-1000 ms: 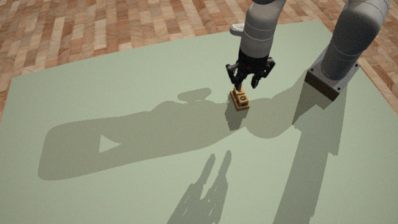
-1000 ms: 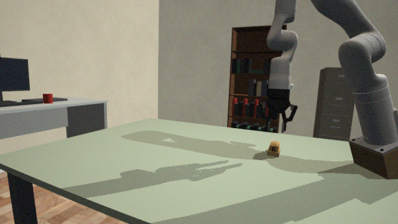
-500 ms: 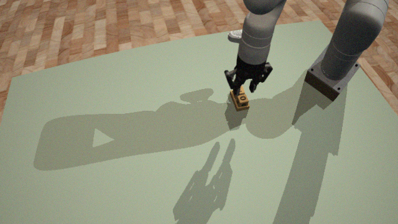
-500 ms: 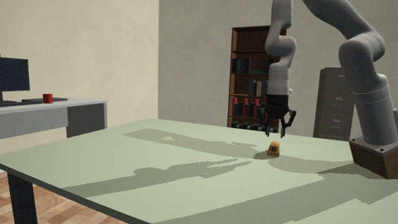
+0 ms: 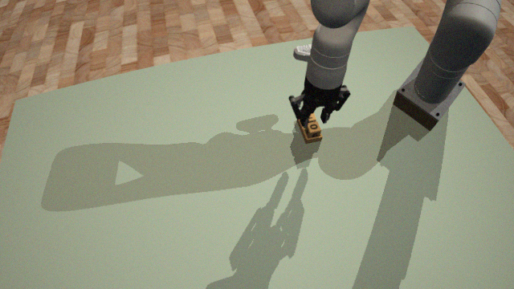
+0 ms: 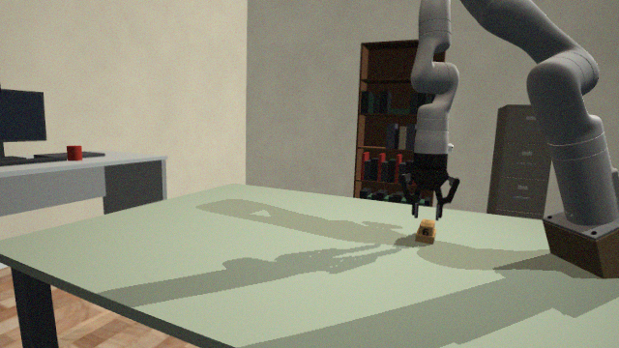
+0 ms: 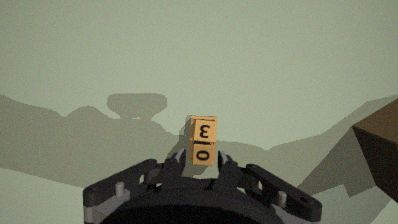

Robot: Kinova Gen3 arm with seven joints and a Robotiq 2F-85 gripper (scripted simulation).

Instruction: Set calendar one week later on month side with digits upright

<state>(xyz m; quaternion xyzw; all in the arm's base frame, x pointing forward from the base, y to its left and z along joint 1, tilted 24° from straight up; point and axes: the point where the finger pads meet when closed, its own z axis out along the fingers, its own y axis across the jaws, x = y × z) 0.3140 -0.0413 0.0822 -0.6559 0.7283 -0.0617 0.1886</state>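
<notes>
Right now the cube is 10 mm behind my hand, 30 mm to the right of it and 50 mm below it. From my hand the other things lie so: wooden tray (20 mm to the right, 60 mm below).
</notes>
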